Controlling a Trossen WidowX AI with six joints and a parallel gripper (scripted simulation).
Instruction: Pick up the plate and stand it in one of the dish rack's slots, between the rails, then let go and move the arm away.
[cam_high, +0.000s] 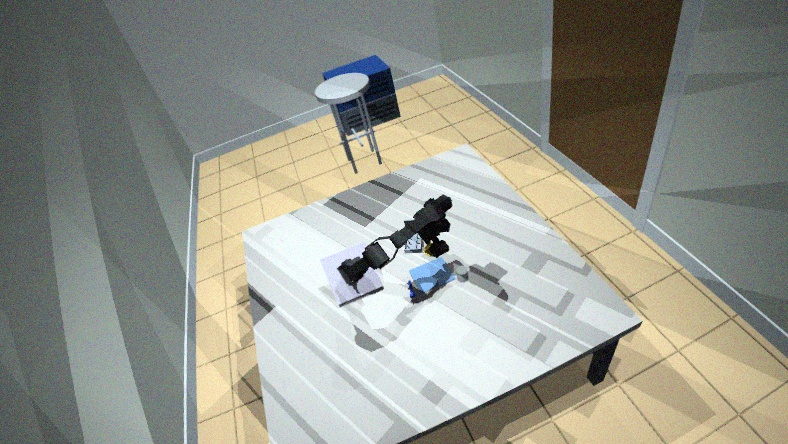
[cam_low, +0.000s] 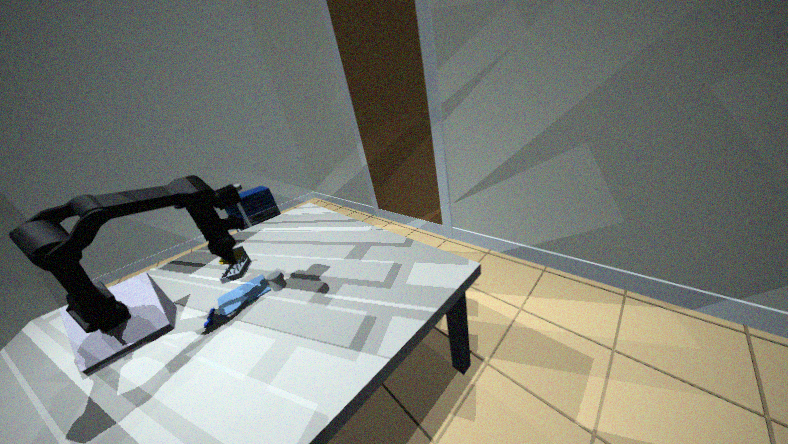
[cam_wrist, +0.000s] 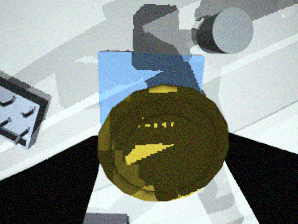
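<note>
The grey dish rack is 21 cm to the left of my gripper tip and 11 cm below it. Round my gripper tip: white cup: 7 cm ahead, 8 cm to the right, 10 cm below; yellow plate: 1 cm above; light blue cloth: 3 cm behind, 13 cm below.
</note>
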